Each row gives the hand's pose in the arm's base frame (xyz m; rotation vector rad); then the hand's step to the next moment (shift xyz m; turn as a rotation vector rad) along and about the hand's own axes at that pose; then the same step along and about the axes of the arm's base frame.
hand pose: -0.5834 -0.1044 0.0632 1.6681 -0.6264 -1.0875
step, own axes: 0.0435 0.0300 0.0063 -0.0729 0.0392 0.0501
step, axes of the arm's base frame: 0.0173 -0.0490 0.0116 -0.0741 0.0219 0.0583
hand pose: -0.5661 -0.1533 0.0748 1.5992 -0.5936 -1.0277
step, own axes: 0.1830 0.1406 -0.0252 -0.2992 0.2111 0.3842
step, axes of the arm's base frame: 0.1319 -0.1747 0.0773 -0.4500 -0.0164 0.2809
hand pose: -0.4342 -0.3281 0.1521 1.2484 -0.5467 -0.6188
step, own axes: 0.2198 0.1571 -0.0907 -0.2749 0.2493 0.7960
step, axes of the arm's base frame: 0.2403 -0.0588 0.1415 -0.7091 -0.3107 0.4147
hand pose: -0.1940 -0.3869 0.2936 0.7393 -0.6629 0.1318
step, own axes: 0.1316 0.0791 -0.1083 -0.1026 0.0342 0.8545
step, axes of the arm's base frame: 0.1329 0.1152 0.0660 -0.5307 -0.5285 0.4254
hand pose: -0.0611 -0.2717 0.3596 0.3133 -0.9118 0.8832
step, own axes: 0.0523 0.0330 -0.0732 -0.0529 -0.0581 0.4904
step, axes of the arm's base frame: 0.0308 0.0905 -0.0061 -0.2424 -0.3483 0.2580
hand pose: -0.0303 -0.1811 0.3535 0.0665 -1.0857 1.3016
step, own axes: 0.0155 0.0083 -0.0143 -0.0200 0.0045 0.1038
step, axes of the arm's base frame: 0.0001 0.0226 -0.0016 -0.0635 -0.0745 0.0401
